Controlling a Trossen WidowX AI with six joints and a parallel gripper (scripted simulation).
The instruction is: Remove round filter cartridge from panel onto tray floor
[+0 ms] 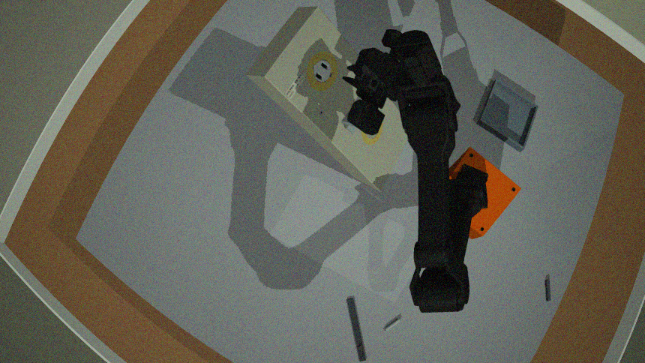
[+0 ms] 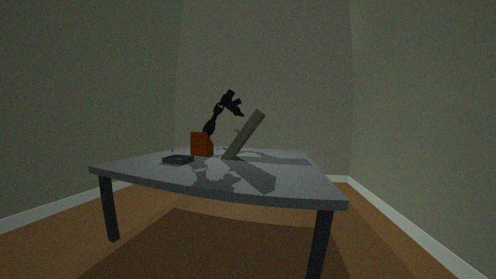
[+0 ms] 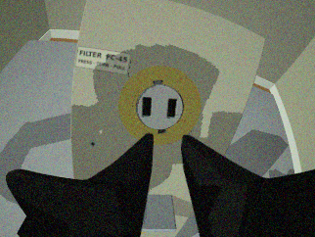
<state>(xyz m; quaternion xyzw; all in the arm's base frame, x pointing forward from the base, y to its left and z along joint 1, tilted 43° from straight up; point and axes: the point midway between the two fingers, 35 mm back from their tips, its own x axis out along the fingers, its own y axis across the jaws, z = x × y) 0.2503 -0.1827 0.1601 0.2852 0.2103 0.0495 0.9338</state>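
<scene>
Now: the filter cartridge 6 cm ahead of my gripper tip and 4 cm below it. Round my gripper tip: tray 40 cm behind, 31 cm below, 24 cm to the right.
</scene>
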